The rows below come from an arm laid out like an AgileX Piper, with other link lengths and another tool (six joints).
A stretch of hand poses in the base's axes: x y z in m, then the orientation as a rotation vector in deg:
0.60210, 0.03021, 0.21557, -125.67, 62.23, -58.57
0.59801, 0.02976, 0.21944, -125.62, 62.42, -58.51
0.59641, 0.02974, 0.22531, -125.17, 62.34, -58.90
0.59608, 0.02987, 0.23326, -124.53, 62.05, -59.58
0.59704, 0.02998, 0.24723, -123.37, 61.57, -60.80
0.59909, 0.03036, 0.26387, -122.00, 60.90, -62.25
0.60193, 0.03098, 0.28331, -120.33, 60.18, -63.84
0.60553, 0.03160, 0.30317, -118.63, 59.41, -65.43
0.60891, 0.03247, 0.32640, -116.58, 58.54, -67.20
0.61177, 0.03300, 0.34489, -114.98, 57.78, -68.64
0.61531, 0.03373, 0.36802, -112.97, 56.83, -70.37
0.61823, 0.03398, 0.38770, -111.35, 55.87, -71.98
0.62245, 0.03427, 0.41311, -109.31, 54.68, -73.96
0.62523, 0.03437, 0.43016, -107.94, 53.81, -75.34
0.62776, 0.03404, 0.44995, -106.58, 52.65, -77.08
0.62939, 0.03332, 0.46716, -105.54, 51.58, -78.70
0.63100, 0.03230, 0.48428, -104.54, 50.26, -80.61
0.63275, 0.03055, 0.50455, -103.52, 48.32, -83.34
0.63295, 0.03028, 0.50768, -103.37, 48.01, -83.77
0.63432, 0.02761, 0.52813, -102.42, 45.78, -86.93
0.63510, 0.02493, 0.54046, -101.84, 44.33, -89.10
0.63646, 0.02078, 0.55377, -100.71, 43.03, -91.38
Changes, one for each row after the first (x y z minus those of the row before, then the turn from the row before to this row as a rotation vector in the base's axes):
-0.00409, -0.00045, 0.00387, 0.07, 0.06, -0.12
-0.00160, -0.00002, 0.00587, 0.12, -0.45, -0.07
-0.00033, 0.00013, 0.00795, 0.09, -0.76, -0.02
0.00096, 0.00011, 0.01397, 0.17, -1.35, -0.07
0.00205, 0.00038, 0.01664, 0.17, -1.63, -0.02
0.00284, 0.00062, 0.01944, 0.29, -1.88, -0.05
0.00360, 0.00062, 0.01986, 0.28, -1.92, -0.03
0.00338, 0.00087, 0.02323, 0.39, -2.23, -0.04
0.00286, 0.00053, 0.01849, 0.24, -1.80, -0.01
0.00354, 0.00073, 0.02313, 0.32, -2.22, -0.01
0.00292, 0.00025, 0.01968, 0.08, -1.95, 0.03
0.00422, 0.00029, 0.02541, 0.10, -2.43, 0.02
0.00278, 0.00010, 0.01705, 0.00, -1.68, 0.02
0.00253, -0.00033, 0.01979, -0.28, -1.91, 0.04
0.00163, -0.00072, 0.01721, -0.44, -1.64, 0.01
0.00161, -0.00102, 0.01712, -0.70, -1.80, 0.02
0.00175, -0.00175, 0.02027, -1.33, -2.33, 0.01
0.00020, -0.00027, 0.00313, -0.22, -0.36, 0.00
0.00137, -0.00267, 0.02045, -1.75, -2.51, -0.07
0.00078, -0.00268, 0.01233, -1.25, -1.63, -0.14
0.00136, -0.00415, 0.01331, -0.95, -1.95, -0.26

